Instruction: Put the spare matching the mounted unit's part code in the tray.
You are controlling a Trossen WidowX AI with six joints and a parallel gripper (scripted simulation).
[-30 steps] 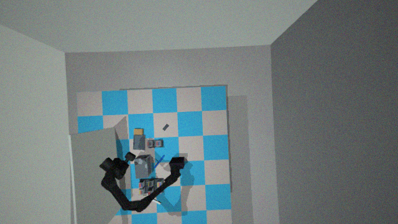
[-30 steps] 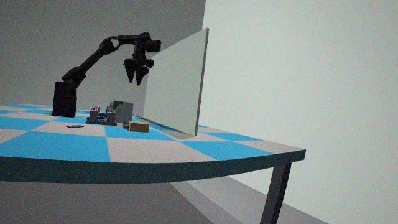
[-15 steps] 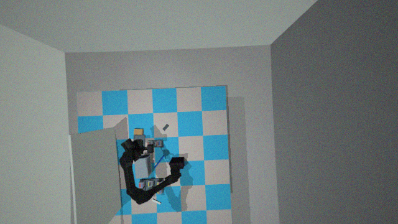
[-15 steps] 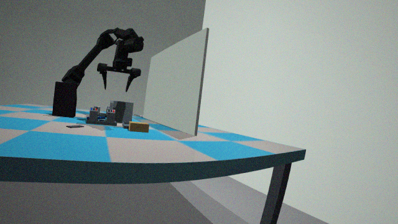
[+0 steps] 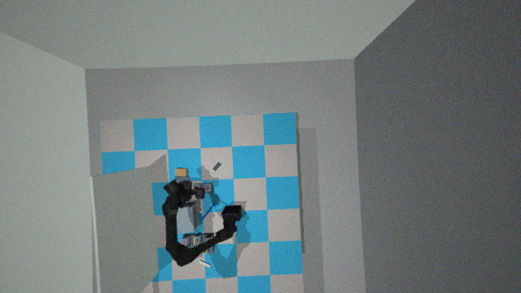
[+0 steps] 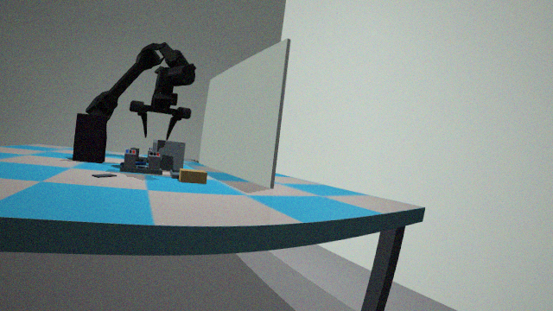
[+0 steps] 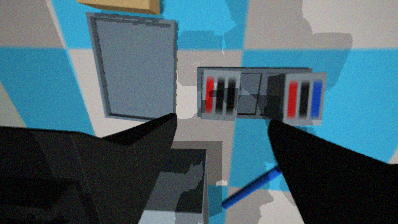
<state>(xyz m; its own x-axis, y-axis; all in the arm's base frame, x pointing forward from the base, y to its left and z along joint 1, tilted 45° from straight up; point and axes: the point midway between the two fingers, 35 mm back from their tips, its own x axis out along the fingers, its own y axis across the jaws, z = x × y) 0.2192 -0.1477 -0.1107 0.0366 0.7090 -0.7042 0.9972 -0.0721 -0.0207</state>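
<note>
The grey rack lies 40 mm behind my gripper tip, 10 mm to the left of it and 90 mm below it. Round my gripper tip: flat grey tray (100 mm ahead, 20 mm to the right, 100 mm below); tall white panel (310 mm ahead, 180 mm to the left, 120 mm above).
</note>
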